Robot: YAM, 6 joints.
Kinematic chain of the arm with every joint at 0, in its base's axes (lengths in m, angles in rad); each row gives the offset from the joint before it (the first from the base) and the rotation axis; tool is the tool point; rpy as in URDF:
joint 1: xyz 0 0 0.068 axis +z
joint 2: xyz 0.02 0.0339 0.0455 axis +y
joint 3: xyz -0.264 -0.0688 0 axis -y
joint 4: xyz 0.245 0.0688 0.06 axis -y
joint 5: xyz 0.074 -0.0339 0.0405 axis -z
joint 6: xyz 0.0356 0 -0.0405 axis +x
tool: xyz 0 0 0 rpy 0 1.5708 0
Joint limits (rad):
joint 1: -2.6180..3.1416
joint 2: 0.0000..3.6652
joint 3: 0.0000..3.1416
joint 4: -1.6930..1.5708
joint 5: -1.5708..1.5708
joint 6: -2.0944..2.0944
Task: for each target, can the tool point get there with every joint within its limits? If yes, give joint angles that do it. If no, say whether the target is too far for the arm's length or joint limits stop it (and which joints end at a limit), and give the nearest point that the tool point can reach.
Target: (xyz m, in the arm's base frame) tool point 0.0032 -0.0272 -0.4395
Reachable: no: joint limits stop it (at a limit: joint 2) | nearest point 0.0094 -0.0798 -0.3388 | short by 0.114 m
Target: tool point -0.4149 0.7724 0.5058
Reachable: no: too far | nearest point -0.2787 0.5189 0.3740 | short by 0.316 m
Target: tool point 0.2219 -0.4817 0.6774
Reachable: no: too far | nearest point 0.1841 -0.3996 0.5775 | short by 0.135 m
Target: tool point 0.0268 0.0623 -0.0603
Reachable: yes | joints 0.7296 2.9184 0.6055 -0.7116 -0.9325 0.6358
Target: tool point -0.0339 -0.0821 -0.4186
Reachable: no: joint limits stop it (at a limit: joint 2) | nearest point -0.0437 -0.1058 -0.3545 | short by 0.069 m
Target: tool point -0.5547 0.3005 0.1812
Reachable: yes | joints 2.6797 2.8980 2.6604 0.2707 0.6591 1.2568
